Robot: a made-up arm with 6 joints.
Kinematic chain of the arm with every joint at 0, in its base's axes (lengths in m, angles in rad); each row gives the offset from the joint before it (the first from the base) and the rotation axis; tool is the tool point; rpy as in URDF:
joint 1: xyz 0 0 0.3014 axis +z
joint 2: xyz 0 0 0 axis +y
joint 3: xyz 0.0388 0 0.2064 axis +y
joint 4: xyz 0.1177 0 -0.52 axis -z
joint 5: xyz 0 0 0 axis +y
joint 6: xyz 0.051 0 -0.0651 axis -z
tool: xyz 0 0 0 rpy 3.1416 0 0
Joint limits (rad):
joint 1: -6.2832..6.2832
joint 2: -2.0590..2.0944
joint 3: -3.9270..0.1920
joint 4: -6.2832..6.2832
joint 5: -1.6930..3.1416
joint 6: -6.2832..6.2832
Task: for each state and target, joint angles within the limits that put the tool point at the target. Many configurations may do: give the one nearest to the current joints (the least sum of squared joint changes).
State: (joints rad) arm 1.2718 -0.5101 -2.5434 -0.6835 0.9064 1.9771
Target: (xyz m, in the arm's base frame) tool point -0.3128 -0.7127 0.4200
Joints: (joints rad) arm 1.1386 -1.1323 -3.4215 -0.6902 0.9436 1.9771
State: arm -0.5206 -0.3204 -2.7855 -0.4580 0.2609 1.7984
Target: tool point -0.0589 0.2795 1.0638
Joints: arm -1.2722 -0.3611 -2.9379 -0.5750 0.0502 1.7984
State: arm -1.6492 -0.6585 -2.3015 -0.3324 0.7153 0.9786
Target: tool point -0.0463 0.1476 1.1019
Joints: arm -1.2738 -0.6181 -2.4444 -0.3408 0.7037 0.9786
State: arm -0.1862 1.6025 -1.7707 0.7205 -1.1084 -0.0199
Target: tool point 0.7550 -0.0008 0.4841
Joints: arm 0.0577 0.9973 -2.4191 0.5816 -0.6902 -0.0199
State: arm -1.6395 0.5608 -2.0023 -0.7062 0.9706 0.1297
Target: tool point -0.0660 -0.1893 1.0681
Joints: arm -1.7764 -0.2823 -2.3378 -0.7169 1.1628 0.1297
